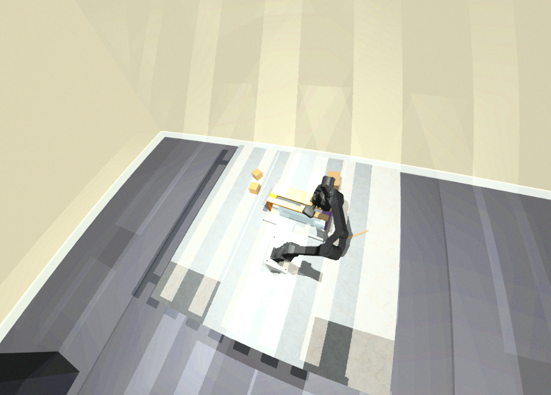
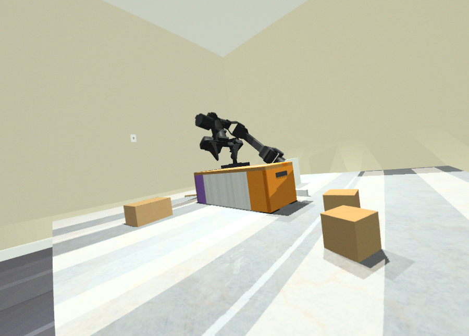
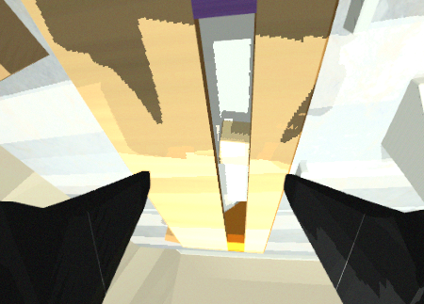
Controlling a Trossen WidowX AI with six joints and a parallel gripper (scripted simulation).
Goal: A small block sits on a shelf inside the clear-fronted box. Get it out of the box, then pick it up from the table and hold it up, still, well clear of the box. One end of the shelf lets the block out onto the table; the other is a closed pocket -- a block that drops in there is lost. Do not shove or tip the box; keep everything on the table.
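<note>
My gripper tip is 8 cm above the tan block and 4 cm to the right of it. From my gripper tip the other things lie so: thin stick: 29 cm to the right, 16 cm below, 6 cm behind; then box: 10 cm below, 7 cm to the left, 1 cm behind.
</note>
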